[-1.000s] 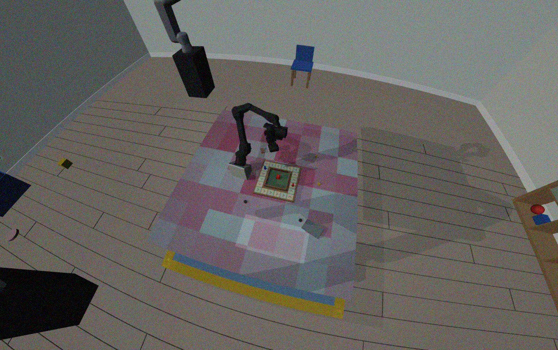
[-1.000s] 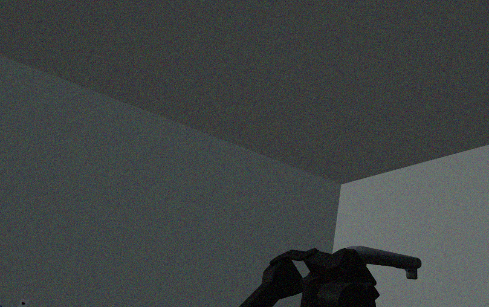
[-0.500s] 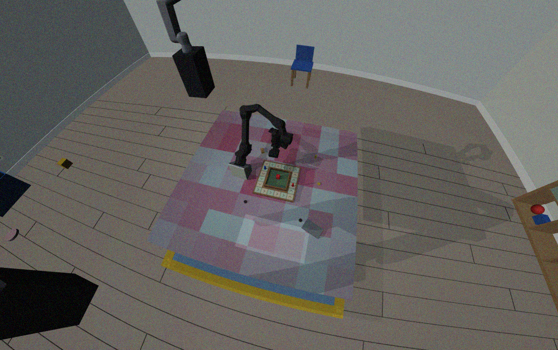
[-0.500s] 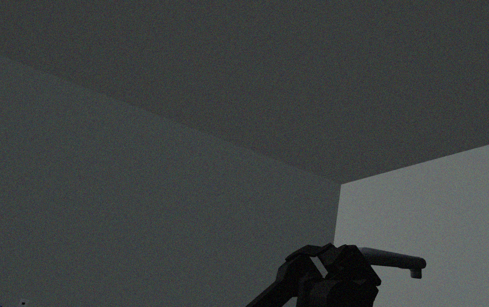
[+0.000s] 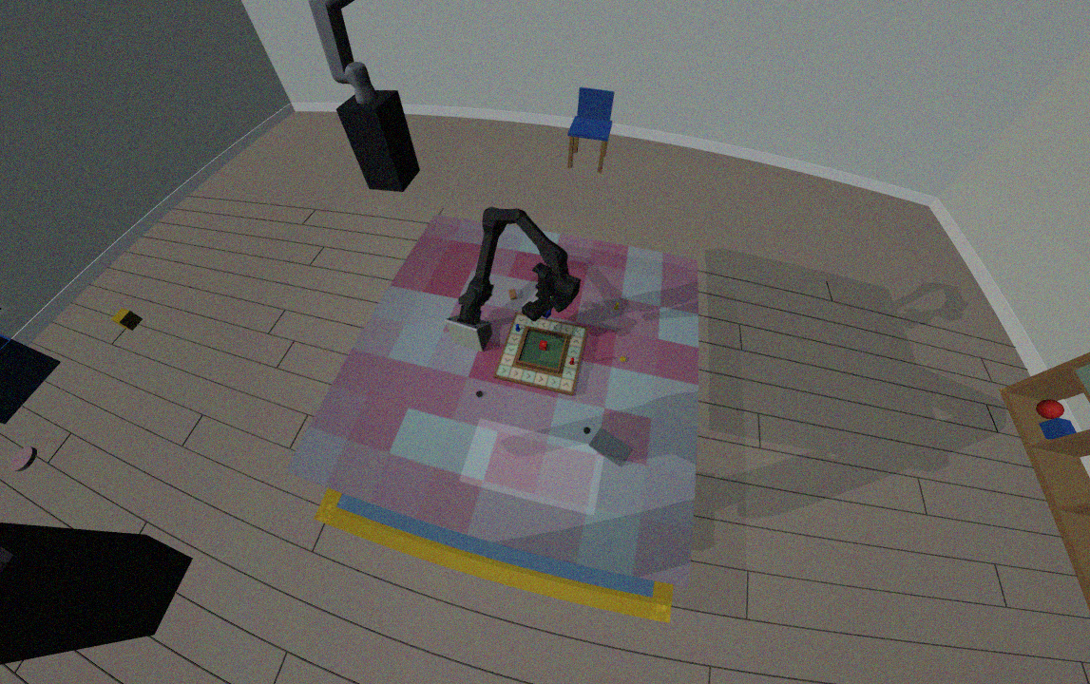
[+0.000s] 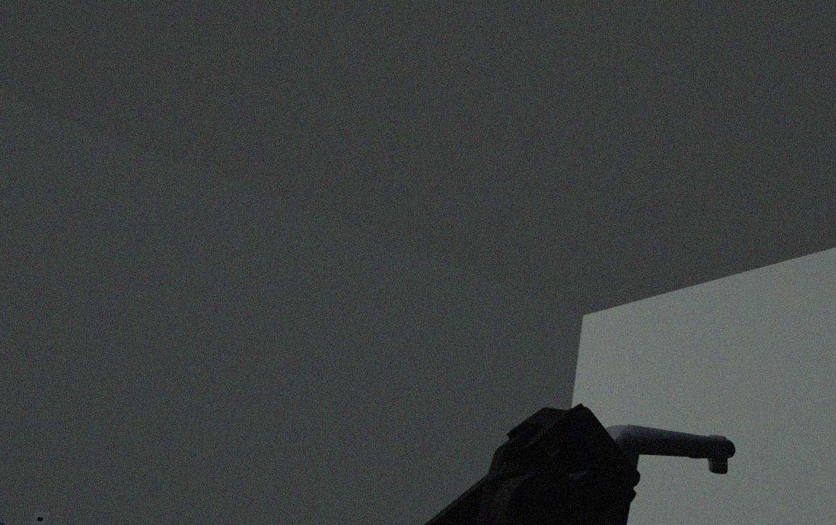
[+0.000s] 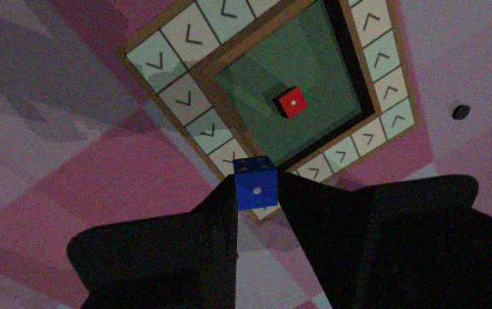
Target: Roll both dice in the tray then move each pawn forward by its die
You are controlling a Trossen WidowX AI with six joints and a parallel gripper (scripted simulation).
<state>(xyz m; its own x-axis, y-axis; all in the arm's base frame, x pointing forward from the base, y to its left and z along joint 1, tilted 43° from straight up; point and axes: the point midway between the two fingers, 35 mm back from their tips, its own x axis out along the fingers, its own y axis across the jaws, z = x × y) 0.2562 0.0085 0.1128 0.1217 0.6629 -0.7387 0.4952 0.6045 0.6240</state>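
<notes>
Right now my gripper tip is 12 cm to the left of the red pawn, 12 cm short of it and 9 cm above it. Round my gripper tip: blue pawn (10 cm behind, 9 cm below, 2 cm to the right); then blue die (right at my gripper tip); then green tray (11 cm below, 9 cm to the right, 1 cm ahead).
</notes>
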